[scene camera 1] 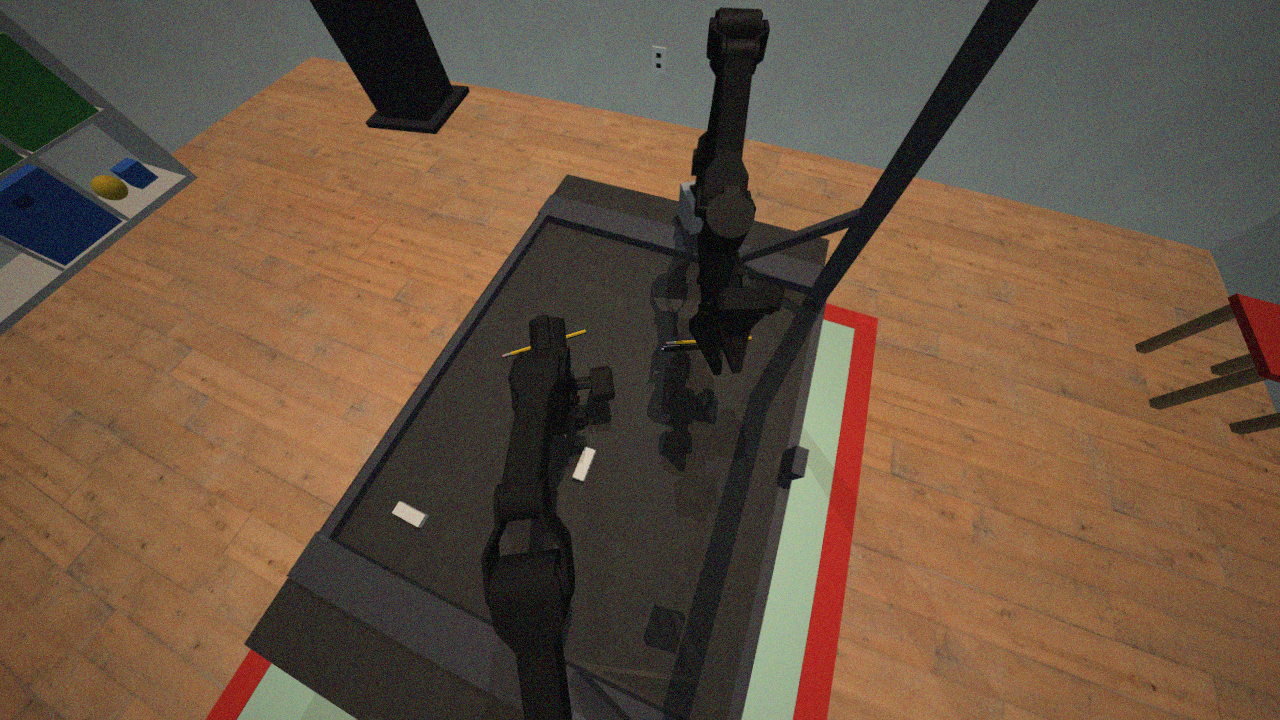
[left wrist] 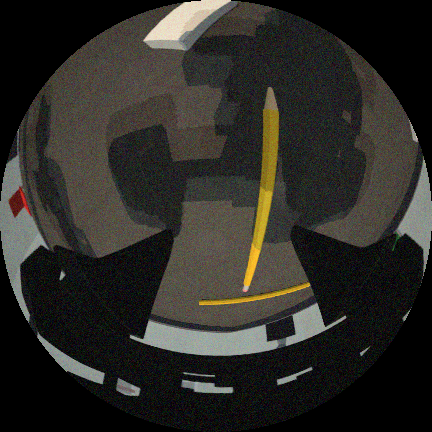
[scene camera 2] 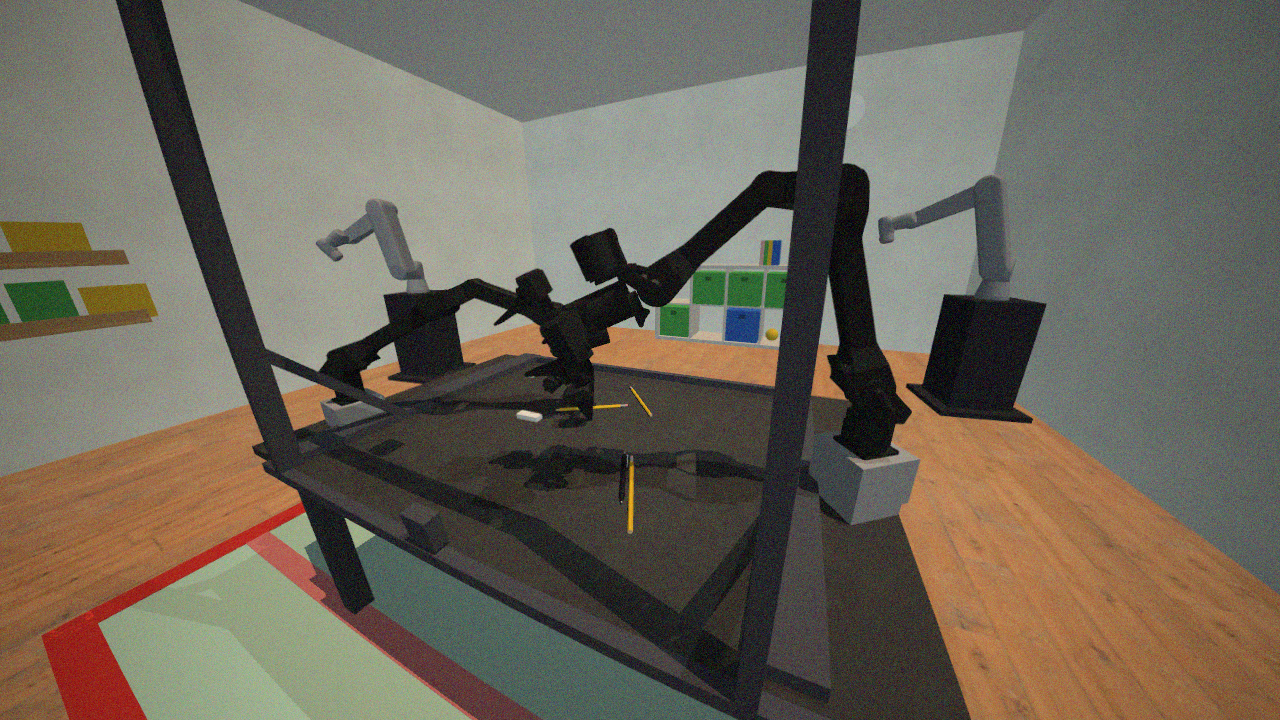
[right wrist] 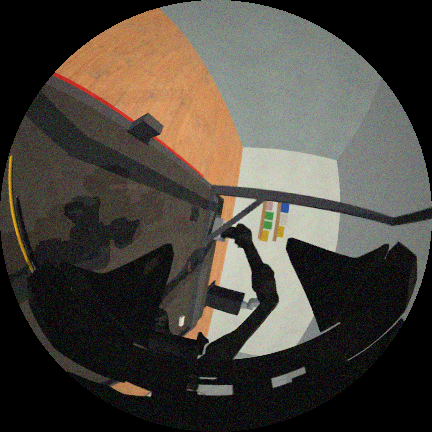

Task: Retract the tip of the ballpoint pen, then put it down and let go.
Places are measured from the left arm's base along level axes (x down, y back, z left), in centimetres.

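Pixels of known places: left gripper, fingertip midpoint: (left wrist: 233, 234) (scene camera 2: 591, 411); right gripper, fingertip midpoint: (scene camera 1: 726, 374) (scene camera 2: 510, 350) (right wrist: 231, 247); left arm's base, origin of the base link: (scene camera 2: 352, 398); right arm's base, origin of the base link: (scene camera 2: 864, 445).
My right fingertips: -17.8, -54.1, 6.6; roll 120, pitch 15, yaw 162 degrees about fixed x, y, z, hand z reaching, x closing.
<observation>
For each thing: its top centre in the pictures, then the offset to it from my right fingertips, as dx, dy, dz.
- thin black ballpoint pen, middle of its top: (scene camera 2: 623, 472) (scene camera 1: 693, 345) +22.7, -14.7, +9.0
- third yellow pencil, middle of its top: (left wrist: 262, 297) (scene camera 1: 544, 342) (scene camera 2: 639, 398) +23.1, +0.0, +38.5
A thin black ballpoint pen (scene camera 2: 622, 483) (right wrist: 21, 215) lies flat on the dark table beside a yellow pencil (scene camera 2: 630, 501) (right wrist: 12, 205). Its silvery end points the same way as the pencil's tip; whether the pen's tip is out is too small to tell. In scene camera 1 my right gripper partly covers that pair. My right gripper (scene camera 1: 726, 368) is open and empty, raised well above the table and pointing sideways, away from the pen. My left gripper (left wrist: 233, 234) is open and empty, pointing down above another yellow pencil (left wrist: 270, 150) (scene camera 2: 610, 406).
A third yellow pencil (scene camera 1: 572, 334) (scene camera 2: 640, 401) (left wrist: 250, 298) lies farther back. Two white blocks (scene camera 1: 583, 463) (scene camera 1: 409, 514) lie on the table. Dark frame posts (scene camera 2: 796, 358) (scene camera 2: 201, 205) stand at the table's edge. The two arms overlap in scene camera 2.
</observation>
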